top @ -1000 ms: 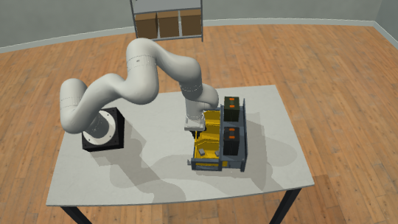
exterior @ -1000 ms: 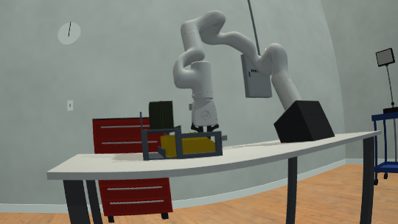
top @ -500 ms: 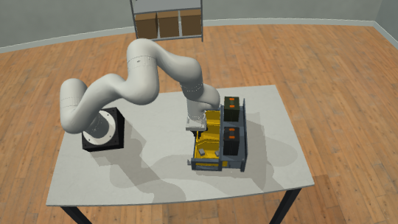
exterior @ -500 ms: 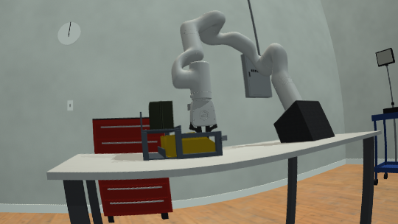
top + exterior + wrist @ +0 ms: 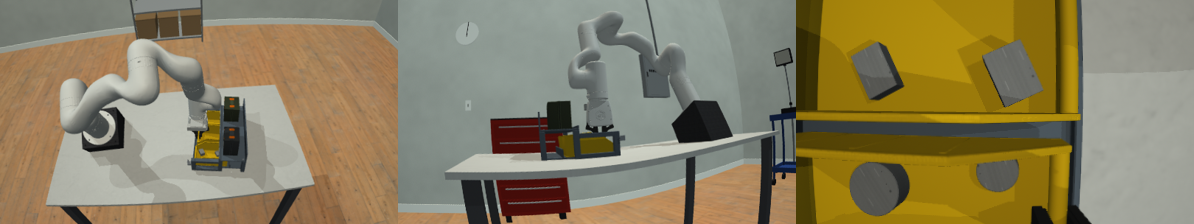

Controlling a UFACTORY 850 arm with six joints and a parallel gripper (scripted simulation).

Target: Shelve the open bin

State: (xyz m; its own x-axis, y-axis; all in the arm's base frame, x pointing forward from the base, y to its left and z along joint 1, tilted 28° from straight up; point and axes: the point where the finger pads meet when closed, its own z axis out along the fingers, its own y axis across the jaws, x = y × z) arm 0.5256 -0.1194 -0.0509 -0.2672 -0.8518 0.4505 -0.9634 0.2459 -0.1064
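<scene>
Right now my hand is 10 cm short of the grey shelf, 3 cm to the left of it and 1 cm below it.
</scene>
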